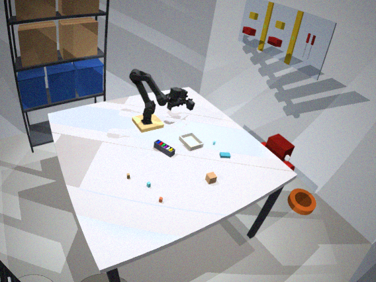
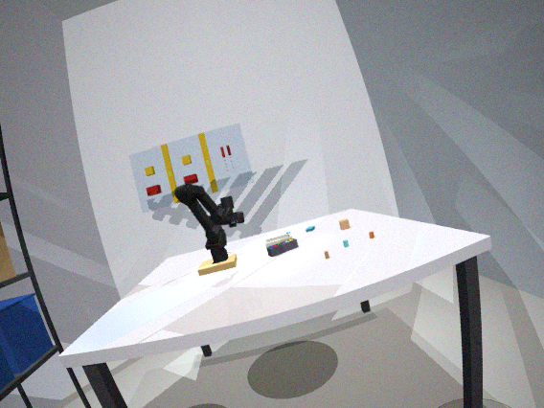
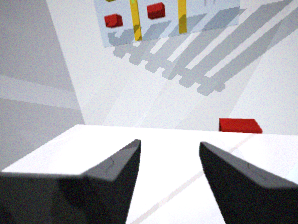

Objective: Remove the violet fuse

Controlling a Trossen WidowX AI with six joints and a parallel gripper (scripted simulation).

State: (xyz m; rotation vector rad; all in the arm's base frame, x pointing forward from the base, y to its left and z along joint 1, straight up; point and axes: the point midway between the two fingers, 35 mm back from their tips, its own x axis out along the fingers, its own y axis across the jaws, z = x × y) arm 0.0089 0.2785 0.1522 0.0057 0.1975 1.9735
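The violet fuse is 300 mm to the right of my gripper tip, 300 mm ahead of it and 150 mm below it. Round my gripper tip: pale tray: 270 mm ahead, 180 mm below, 100 mm to the right.
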